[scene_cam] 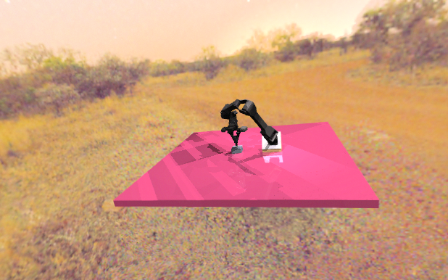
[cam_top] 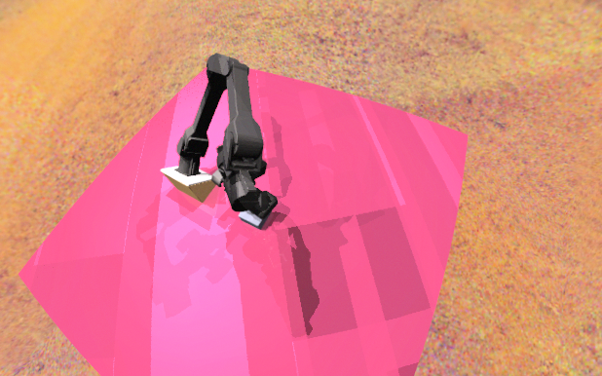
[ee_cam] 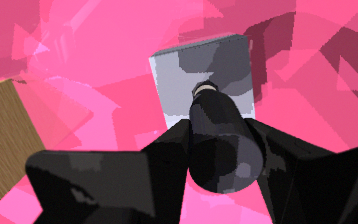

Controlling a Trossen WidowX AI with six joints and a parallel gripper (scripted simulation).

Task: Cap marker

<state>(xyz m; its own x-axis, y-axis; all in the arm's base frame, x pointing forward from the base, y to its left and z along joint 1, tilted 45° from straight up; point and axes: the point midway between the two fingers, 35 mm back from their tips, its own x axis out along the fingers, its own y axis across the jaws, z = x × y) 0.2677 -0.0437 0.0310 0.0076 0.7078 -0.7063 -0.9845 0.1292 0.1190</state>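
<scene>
The holder block lies 70 mm below my gripper tip. Round my gripper tip: dark marker cap (10 mm above).
</scene>
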